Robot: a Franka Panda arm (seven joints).
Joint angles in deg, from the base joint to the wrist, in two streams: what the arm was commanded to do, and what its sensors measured. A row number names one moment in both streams.
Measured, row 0: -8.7, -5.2, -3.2, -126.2, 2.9, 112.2, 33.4
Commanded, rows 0 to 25: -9.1, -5.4, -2.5, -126.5, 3.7, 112.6, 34.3; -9.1, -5.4, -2.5, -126.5, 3.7, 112.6, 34.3; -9.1, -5.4, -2.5, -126.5, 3.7, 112.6, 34.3; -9.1, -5.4, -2.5, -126.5, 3.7, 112.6, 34.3; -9.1, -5.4, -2.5, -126.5, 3.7, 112.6, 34.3; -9.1, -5.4, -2.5, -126.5, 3.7, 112.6, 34.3; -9.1, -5.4, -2.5, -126.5, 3.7, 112.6, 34.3; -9.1, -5.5, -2.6, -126.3, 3.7, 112.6, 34.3; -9.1, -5.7, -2.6, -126.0, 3.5, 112.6, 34.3; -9.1, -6.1, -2.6, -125.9, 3.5, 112.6, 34.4; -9.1, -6.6, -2.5, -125.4, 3.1, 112.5, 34.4; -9.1, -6.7, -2.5, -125.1, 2.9, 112.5, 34.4; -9.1, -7.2, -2.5, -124.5, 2.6, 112.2, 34.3; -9.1, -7.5, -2.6, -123.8, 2.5, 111.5, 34.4; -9.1, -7.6, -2.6, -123.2, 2.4, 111.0, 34.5; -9.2, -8.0, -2.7, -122.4, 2.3, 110.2, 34.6; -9.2, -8.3, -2.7, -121.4, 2.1, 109.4, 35.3; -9.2, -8.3, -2.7, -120.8, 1.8, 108.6, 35.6; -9.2, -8.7, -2.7, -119.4, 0.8, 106.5, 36.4; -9.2, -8.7, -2.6, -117.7, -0.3, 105.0, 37.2; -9.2, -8.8, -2.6, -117.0, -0.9, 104.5, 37.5; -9.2, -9.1, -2.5, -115.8, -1.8, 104.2, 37.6; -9.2, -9.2, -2.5, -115.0, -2.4, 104.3, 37.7; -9.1, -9.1, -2.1, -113.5, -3.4, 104.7, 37.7; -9.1, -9.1, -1.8, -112.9, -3.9, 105.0, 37.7; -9.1, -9.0, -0.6, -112.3, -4.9, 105.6, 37.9
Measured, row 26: -8.8, -9.2, -3.1, -115.8, -1.7, 106.1, 36.1
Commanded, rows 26 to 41: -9.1, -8.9, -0.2, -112.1, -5.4, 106.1, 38.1; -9.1, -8.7, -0.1, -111.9, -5.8, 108.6, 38.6; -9.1, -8.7, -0.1, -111.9, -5.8, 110.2, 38.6; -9.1, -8.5, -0.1, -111.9, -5.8, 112.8, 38.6; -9.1, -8.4, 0.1, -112.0, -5.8, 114.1, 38.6; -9.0, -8.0, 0.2, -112.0, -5.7, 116.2, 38.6; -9.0, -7.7, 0.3, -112.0, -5.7, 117.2, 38.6; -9.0, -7.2, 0.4, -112.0, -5.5, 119.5, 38.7; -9.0, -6.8, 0.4, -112.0, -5.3, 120.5, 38.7; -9.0, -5.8, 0.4, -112.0, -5.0, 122.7, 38.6; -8.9, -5.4, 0.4, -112.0, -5.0, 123.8, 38.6; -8.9, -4.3, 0.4, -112.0, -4.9, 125.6, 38.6; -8.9, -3.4, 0.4, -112.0, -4.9, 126.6, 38.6; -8.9, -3.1, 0.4, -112.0, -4.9, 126.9, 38.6; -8.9, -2.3, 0.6, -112.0, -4.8, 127.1, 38.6; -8.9, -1.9, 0.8, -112.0, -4.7, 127.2, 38.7
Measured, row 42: -8.6, -4.3, -0.3, -112.6, -4.6, 125.4, 37.6
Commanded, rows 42 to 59: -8.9, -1.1, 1.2, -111.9, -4.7, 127.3, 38.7; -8.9, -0.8, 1.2, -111.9, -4.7, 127.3, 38.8; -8.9, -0.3, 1.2, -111.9, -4.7, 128.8, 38.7; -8.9, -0.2, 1.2, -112.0, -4.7, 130.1, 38.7; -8.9, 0.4, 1.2, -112.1, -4.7, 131.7, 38.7; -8.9, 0.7, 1.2, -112.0, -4.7, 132.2, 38.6; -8.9, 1.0, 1.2, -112.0, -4.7, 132.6, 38.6; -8.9, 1.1, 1.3, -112.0, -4.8, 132.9, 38.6; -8.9, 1.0, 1.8, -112.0, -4.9, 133.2, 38.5; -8.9, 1.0, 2.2, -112.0, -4.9, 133.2, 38.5; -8.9, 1.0, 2.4, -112.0, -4.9, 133.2, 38.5; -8.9, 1.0, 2.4, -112.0, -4.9, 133.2, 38.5; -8.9, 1.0, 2.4, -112.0, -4.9, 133.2, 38.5; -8.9, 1.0, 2.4, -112.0, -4.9, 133.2, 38.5; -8.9, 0.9, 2.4, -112.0, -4.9, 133.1, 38.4; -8.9, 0.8, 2.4, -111.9, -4.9, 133.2, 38.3; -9.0, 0.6, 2.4, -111.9, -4.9, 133.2, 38.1; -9.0, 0.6, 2.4, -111.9, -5.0, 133.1, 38.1
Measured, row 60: -8.3, 0.9, 1.6, -112.4, -4.6, 132.6, 37.7
